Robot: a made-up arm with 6 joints. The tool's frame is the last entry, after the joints. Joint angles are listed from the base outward. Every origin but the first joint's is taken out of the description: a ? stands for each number. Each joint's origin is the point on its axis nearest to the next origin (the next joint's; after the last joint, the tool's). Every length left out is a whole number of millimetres.
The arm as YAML. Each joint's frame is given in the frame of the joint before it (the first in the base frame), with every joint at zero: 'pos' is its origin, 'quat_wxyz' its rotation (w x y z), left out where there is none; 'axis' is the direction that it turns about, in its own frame. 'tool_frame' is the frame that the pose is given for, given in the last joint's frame.
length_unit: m
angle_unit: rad
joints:
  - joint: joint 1
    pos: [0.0, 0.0, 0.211]
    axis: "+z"
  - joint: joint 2
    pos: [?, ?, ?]
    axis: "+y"
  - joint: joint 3
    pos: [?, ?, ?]
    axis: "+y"
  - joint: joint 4
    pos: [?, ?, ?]
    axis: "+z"
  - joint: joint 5
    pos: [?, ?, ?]
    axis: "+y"
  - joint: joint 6
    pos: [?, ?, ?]
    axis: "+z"
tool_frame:
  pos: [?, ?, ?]
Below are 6 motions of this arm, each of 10 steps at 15 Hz.
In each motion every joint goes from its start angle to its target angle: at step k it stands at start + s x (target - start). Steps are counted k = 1, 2, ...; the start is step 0. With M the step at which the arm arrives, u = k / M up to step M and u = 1 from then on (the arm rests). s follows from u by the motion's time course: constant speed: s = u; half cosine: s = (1 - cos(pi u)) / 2; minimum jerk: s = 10 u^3 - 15 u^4 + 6 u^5.
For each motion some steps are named. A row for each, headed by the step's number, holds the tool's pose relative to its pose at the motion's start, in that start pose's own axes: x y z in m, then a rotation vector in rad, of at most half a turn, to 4 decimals.
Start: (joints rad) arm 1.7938 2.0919 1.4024 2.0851 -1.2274 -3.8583
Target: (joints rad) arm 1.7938 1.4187 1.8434 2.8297 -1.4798 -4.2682
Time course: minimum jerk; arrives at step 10
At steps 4, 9, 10:
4: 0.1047 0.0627 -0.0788 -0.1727 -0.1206 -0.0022
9: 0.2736 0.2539 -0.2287 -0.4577 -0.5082 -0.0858
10: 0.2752 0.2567 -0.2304 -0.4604 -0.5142 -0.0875

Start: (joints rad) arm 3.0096 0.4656 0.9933 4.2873 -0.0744 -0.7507
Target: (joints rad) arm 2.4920 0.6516 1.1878 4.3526 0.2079 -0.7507
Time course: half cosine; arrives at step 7
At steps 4, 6, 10:
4: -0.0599 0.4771 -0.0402 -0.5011 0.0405 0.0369
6: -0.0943 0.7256 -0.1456 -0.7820 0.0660 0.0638
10: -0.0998 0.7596 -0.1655 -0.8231 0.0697 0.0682

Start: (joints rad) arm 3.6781 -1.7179 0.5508 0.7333 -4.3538 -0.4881
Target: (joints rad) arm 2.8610 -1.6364 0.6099 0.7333 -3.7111 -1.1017
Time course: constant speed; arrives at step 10
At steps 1, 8, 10:
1: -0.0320 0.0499 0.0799 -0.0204 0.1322 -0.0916
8: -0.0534 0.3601 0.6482 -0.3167 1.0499 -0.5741
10: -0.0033 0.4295 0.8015 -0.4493 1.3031 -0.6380

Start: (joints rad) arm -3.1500 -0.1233 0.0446 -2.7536 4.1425 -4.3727
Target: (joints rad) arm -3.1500 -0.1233 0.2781 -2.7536 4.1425 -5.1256
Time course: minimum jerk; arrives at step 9
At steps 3, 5, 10:
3: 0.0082 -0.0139 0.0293 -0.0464 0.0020 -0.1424
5: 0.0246 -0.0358 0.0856 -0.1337 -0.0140 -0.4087
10: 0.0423 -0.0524 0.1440 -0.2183 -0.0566 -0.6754

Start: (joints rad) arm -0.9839 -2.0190 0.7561 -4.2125 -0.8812 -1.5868
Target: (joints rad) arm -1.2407 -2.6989 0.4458 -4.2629 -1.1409 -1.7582
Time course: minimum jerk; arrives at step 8
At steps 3, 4, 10:
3: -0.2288 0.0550 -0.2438 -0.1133 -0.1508 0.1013
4: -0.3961 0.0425 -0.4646 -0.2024 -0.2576 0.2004
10: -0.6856 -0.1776 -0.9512 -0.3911 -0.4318 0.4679

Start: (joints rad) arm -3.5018 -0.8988 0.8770 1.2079 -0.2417 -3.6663
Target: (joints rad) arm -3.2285 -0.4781 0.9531 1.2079 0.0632 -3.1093
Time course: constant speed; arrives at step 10
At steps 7, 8, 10:
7: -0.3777 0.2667 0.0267 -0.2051 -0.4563 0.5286
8: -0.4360 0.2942 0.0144 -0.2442 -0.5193 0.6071
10: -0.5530 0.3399 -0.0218 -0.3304 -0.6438 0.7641

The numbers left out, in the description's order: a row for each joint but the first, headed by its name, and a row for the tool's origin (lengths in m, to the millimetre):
joint 2: 0.0 0.046 0.0
joint 3: 0.0 0.0 0.624
joint 4: 0.0 0.0 0.759
joint 5: 0.0 0.0 0.0
joint 6: 0.0 0.0 0.165
tool: 0.0 0.0 0.0

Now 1 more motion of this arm.
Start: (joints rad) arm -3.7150 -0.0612 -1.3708 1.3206 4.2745 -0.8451
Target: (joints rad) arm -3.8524 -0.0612 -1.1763 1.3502 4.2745 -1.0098
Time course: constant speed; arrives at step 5
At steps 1, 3, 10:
1: 0.0109 -0.0203 -0.0248 -0.0348 0.0144 -0.0618
3: 0.0301 -0.0643 -0.0719 -0.1071 0.0367 -0.1844
10: 0.0462 -0.1124 -0.1149 -0.1825 0.0499 -0.3058

